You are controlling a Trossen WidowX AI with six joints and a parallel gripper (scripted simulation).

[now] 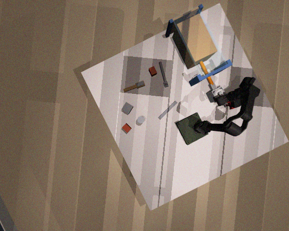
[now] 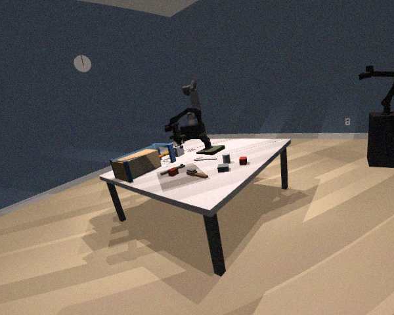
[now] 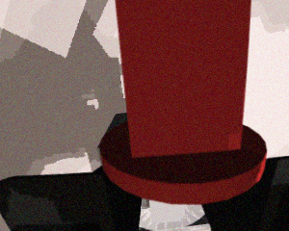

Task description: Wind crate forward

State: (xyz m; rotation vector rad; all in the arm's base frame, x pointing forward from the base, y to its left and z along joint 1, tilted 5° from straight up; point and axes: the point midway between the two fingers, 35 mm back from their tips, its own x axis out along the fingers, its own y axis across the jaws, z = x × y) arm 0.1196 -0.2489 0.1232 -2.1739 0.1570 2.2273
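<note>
My gripper tip is 2 cm below the winch handle and 2 cm past it. The rest, counted from my gripper tip: blue frame (21 cm ahead, 2 cm above, 1 cm to the right); then red knob (5 cm behind, 5 cm above); then grey winch (6 cm below, 3 cm ahead, 1 cm to the right).
</note>
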